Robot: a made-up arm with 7 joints.
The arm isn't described. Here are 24 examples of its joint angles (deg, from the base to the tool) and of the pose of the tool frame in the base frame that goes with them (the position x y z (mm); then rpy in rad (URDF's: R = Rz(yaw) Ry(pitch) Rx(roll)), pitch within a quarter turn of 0, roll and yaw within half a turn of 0).
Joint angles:
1: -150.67 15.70 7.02 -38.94 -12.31 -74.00 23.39
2: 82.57 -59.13 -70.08 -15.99 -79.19 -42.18 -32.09
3: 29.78 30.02 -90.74 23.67 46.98 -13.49 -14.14
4: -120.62 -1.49 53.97 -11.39 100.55 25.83 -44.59
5: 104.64 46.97 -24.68 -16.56 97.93 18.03 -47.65
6: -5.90 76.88 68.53 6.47 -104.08 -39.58 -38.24
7: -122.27 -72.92 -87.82 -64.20 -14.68 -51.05 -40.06
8: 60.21 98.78 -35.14 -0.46 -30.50 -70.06 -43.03
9: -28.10 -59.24 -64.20 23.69 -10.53 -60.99 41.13
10: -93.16 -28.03 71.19 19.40 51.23 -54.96 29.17
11: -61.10 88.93 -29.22 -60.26 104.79 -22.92 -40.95
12: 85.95 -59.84 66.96 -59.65 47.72 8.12 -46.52
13: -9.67 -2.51 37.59 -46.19 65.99 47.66 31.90
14: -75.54 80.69 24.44 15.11 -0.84 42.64 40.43
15: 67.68 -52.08 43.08 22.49 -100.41 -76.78 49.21
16: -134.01 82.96 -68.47 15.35 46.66 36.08 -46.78
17: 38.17 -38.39 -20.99 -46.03 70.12 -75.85 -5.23
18: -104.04 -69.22 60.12 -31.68 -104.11 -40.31 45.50
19: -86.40 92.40 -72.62 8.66 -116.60 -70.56 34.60
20: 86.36 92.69 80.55 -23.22 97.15 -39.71 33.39
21: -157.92 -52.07 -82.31 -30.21 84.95 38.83 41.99
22: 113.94 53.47 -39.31 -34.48 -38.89 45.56 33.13
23: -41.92 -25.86 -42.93 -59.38 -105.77 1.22 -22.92
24: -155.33 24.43 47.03 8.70 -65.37 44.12 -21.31
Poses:
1: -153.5 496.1 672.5 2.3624 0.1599 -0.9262
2: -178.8 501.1 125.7 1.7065 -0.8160 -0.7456
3: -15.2 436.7 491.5 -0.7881 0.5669 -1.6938
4: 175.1 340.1 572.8 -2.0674 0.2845 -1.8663
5: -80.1 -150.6 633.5 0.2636 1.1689 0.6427
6: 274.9 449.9 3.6 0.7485 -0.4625 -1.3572
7: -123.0 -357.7 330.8 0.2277 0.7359 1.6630
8: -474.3 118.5 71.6 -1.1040 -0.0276 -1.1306
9: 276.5 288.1 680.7 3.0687 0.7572 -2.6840
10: -239.8 504.1 132.8 -2.8886 -0.6849 -0.8626
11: 283.6 -222.2 74.2 -0.9463 -0.8157 1.6819
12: -343.4 -244.1 458.4 -0.0727 0.5704 0.5823
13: 85.4 11.5 323.7 2.9949 -0.0554 -1.7241
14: -5.5 31.4 441.4 2.2155 0.5241 3.0394
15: -426.3 509.7 397.2 -2.7351 0.1882 -0.9994
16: -186.8 152.8 451.1 2.8552 0.2911 -0.6621
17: -237.4 -250.8 815.7 2.4930 0.9172 2.2691
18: -302.8 419.1 591.3 0.4872 -0.0277 -0.8897
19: 27.3 547.0 695.3 -1.0174 0.4884 -1.5998
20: 389.7 127.7 63.1 0.7352 -0.7108 2.8909
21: 25.1 163.2 433.5 2.7890 0.2345 0.0639
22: 8.6 -48.1 261.0 -0.4228 0.6602 2.8181
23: -312.2 188.7 132.8 -1.4658 -0.2620 -0.0673
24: -39.9 76.9 592.6 1.3174 0.6895 -2.0977
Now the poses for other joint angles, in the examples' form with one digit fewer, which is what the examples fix.
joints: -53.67 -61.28 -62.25 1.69 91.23 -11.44 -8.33
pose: -72 -168 609 2.947 0.725 1.693
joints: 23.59 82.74 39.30 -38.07 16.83 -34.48 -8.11
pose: 356 -140 114 -1.391 -0.656 1.987
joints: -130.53 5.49 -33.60 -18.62 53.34 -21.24 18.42
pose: -202 313 303 2.898 -0.282 -0.683
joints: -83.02 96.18 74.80 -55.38 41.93 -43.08 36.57
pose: 164 -335 635 2.733 0.667 2.173
